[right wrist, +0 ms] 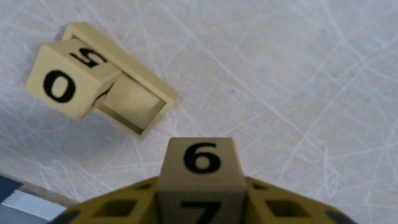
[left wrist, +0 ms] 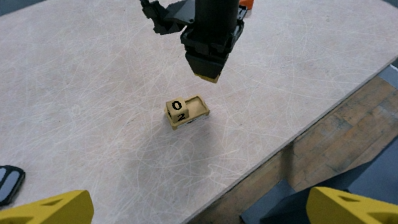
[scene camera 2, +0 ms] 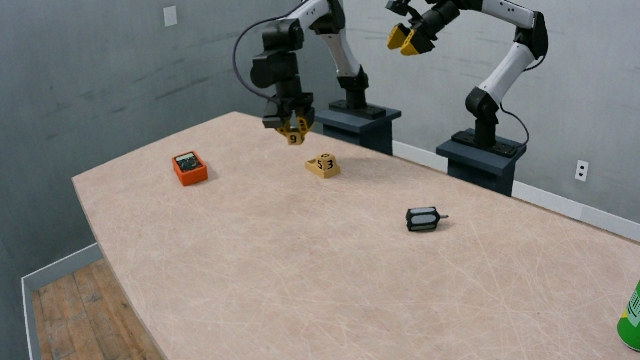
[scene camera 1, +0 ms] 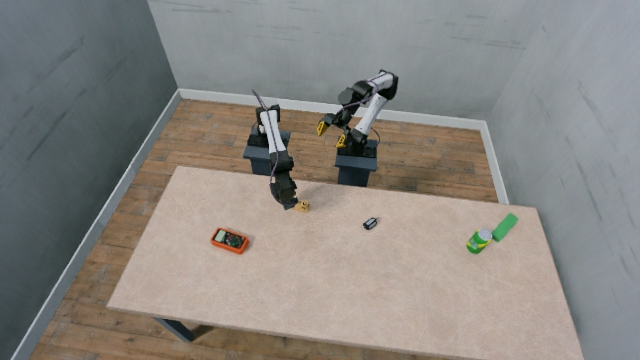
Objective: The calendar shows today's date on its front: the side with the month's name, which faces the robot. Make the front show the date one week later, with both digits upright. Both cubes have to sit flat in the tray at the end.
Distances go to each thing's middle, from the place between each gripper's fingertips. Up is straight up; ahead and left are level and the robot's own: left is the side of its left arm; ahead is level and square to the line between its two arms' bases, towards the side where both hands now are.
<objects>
My right gripper (scene camera 2: 296,136) is now 390 mm to the right of the dark grey device (scene camera 2: 423,218), 60 mm above it and 40 mm short of it.
My left hand (scene camera 2: 394,50) is 250 mm above the dark grey device, 230 mm short of it and 220 mm to the right of it.
</objects>
